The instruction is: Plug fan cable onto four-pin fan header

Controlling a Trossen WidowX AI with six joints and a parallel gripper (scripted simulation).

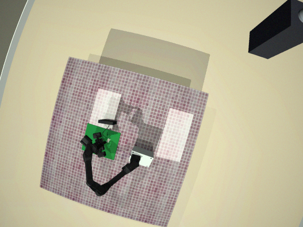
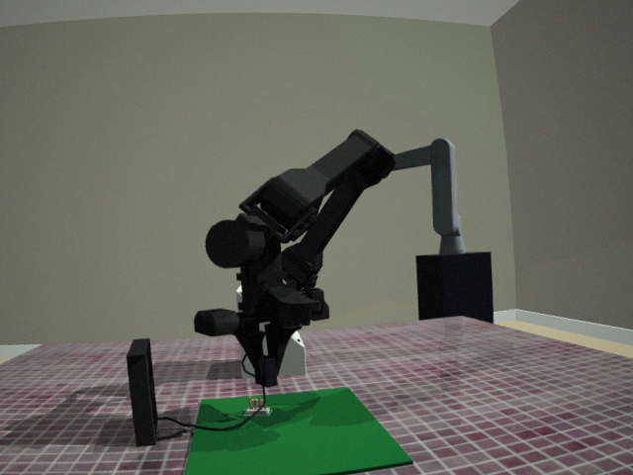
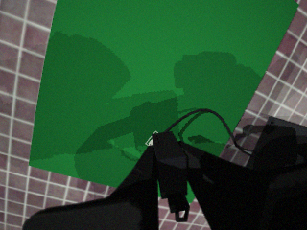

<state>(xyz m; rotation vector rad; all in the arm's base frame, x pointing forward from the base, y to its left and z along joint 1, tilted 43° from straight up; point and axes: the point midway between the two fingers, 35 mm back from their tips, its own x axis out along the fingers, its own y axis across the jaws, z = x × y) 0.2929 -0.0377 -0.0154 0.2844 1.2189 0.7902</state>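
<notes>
Now: the green board 80 mm below my gripper tip, 40 mm ahead of it and 10 mm to the left of it. From my gripper tip the other things lie so: dark plug: 10 mm behind, 10 mm above; fan: 160 mm to the right, 10 mm behind.
</notes>
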